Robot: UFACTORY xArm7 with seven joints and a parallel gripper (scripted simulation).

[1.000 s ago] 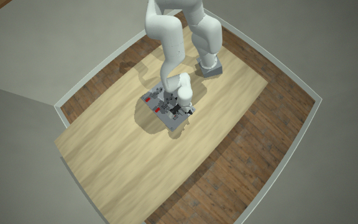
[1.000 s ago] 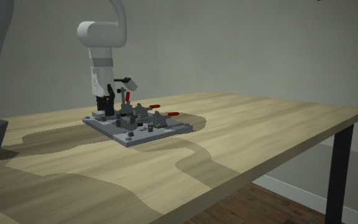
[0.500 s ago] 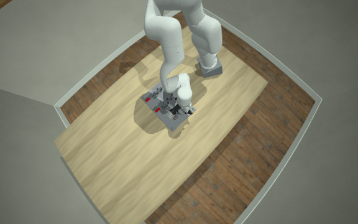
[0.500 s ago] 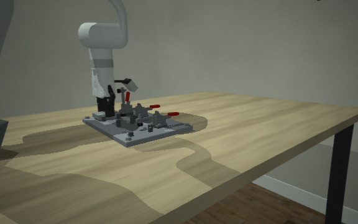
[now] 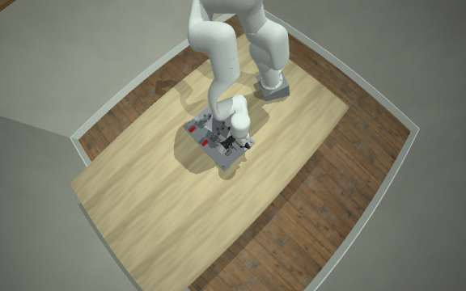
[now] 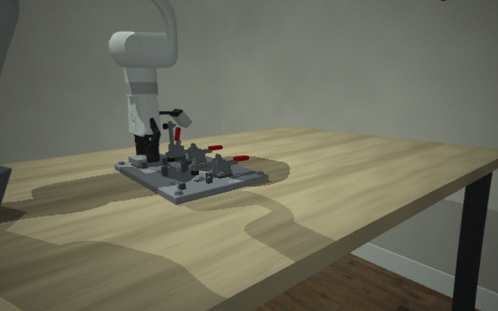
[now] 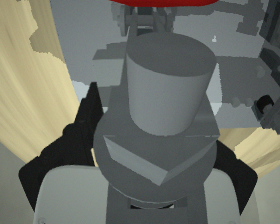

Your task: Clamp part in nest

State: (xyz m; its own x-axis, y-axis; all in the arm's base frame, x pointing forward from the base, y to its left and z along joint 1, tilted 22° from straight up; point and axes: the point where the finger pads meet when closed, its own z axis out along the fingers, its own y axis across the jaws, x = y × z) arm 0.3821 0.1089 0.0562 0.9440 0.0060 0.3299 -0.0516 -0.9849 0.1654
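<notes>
Right now the part is 1 cm below my hand. Also, from my hand: grey fixture plate (4 cm ahead, 12 cm to the right, 4 cm below).
</notes>
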